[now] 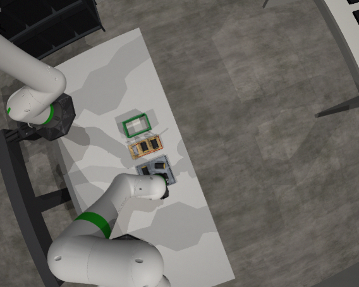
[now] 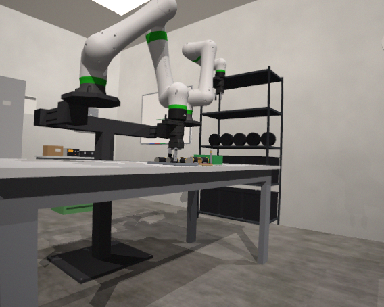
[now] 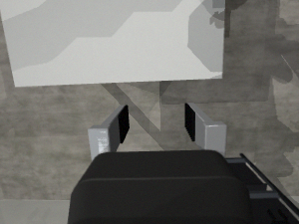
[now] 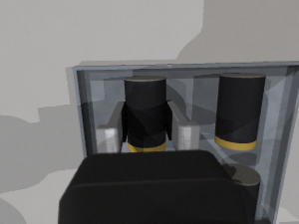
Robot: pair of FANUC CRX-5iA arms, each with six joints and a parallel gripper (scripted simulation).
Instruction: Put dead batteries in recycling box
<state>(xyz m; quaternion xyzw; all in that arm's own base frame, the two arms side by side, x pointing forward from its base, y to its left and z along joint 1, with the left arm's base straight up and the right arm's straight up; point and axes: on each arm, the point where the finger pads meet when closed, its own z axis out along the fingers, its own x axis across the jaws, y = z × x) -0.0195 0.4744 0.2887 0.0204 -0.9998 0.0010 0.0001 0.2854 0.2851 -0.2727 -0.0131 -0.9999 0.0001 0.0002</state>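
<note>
Now: right hand 30 mm past the grey tray, 60 mm to the right of it and 30 mm above it. Also, from my right hand: green recycling box 20 mm ahead, 370 mm to the left, 20 mm below.
</note>
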